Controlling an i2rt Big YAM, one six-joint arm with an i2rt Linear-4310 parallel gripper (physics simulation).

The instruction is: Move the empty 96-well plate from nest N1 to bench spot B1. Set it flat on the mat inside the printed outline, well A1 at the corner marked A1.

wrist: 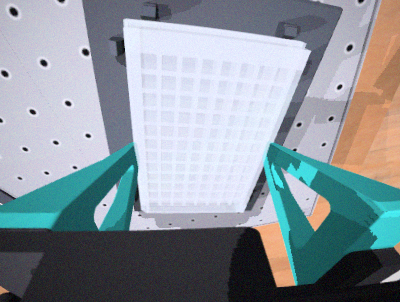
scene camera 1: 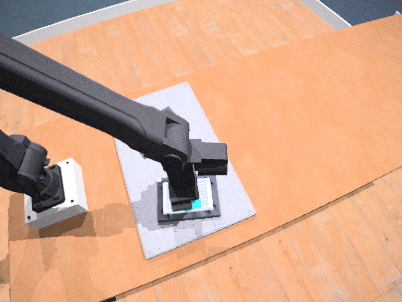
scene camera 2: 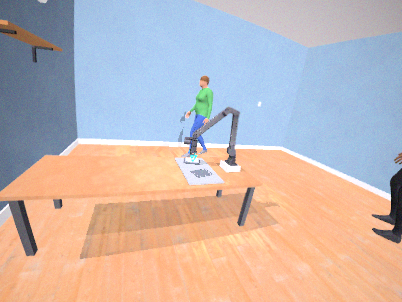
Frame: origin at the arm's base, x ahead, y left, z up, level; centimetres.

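Seen in the pictures: gripper, fingertip midpoint: [wrist: 203,150] [scene camera 1: 186,195] [scene camera 2: 192,159]; arm's base at its link origin: [scene camera 1: 48,188] [scene camera 2: 230,163].
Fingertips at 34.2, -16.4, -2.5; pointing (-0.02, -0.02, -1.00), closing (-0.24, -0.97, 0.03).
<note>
Pixels of each thing's top centre, then the offset from my fingertips to it, as dx, dy, dz. Level surfaces: height alone.
- white 96-well plate at its top centre: [wrist: 204,152] [scene camera 1: 186,194] +0.2, -0.1, +0.6
- dark nest at its top centre: [wrist: 202,148] [scene camera 1: 187,194] [scene camera 2: 192,159] +0.2, +0.0, +0.1
- grey perforated mat at its surface level: dz -2.1
- wooden table at its surface level: dz -3.4
The white 96-well plate [scene camera 1: 205,187] [wrist: 200,125] sits in the dark nest [scene camera 1: 190,219] [wrist: 225,12], between its small corner posts. Whether it is fully seated cannot be told. My gripper [scene camera 1: 189,202] [scene camera 2: 193,158] [wrist: 203,150] is shut on the plate, with a teal finger against each long side. The nest stands on the grey perforated mat [scene camera 1: 235,202] [scene camera 2: 185,171]. A dark marked area [scene camera 2: 201,173] lies at the mat's other end in scene camera 2; in scene camera 1 the arm hides most of it. The A1 marks cannot be read.
The arm's white base block [scene camera 1: 75,192] [scene camera 2: 230,167] stands beside the mat. The arm reaches over the mat from the base side. The wooden table [scene camera 1: 310,110] [scene camera 2: 110,175] extends on the mat's other side. A person in green [scene camera 2: 203,102] is in the background.
</note>
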